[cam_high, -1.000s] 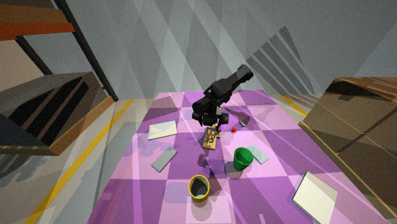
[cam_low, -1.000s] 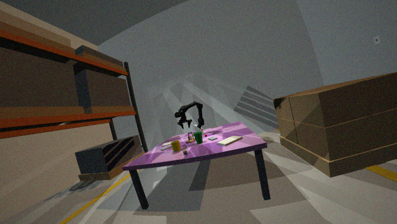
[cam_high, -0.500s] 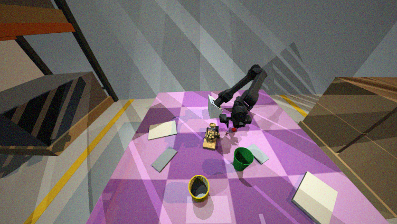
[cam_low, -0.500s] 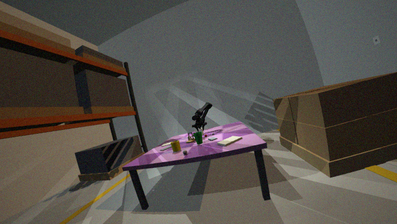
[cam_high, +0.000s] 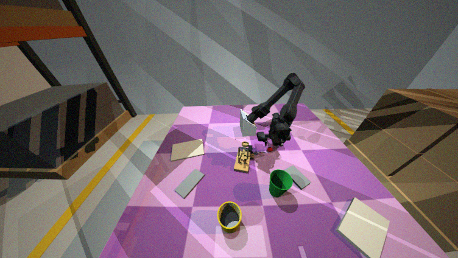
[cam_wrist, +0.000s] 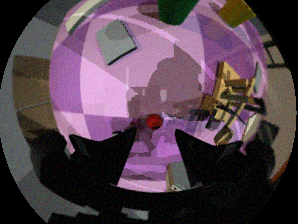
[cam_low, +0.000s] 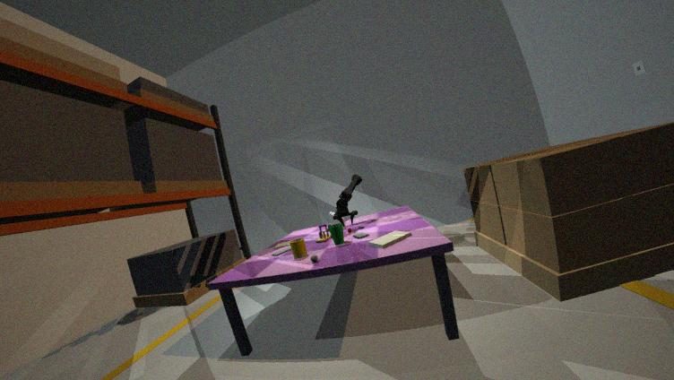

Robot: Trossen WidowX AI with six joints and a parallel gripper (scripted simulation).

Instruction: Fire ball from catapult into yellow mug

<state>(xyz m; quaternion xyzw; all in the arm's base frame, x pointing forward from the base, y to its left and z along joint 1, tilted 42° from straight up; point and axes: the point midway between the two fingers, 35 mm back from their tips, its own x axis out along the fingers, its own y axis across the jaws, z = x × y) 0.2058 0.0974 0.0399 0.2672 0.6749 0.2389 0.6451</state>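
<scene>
Right now the red ball is 30 mm below my gripper tip. Round my gripper tip: wooden catapult (160 mm to the right, 30 mm ahead); then green mug (260 mm ahead, 50 mm to the right, 20 mm below); then small grey block (90 mm to the left, 70 mm behind, 40 mm below).
</scene>
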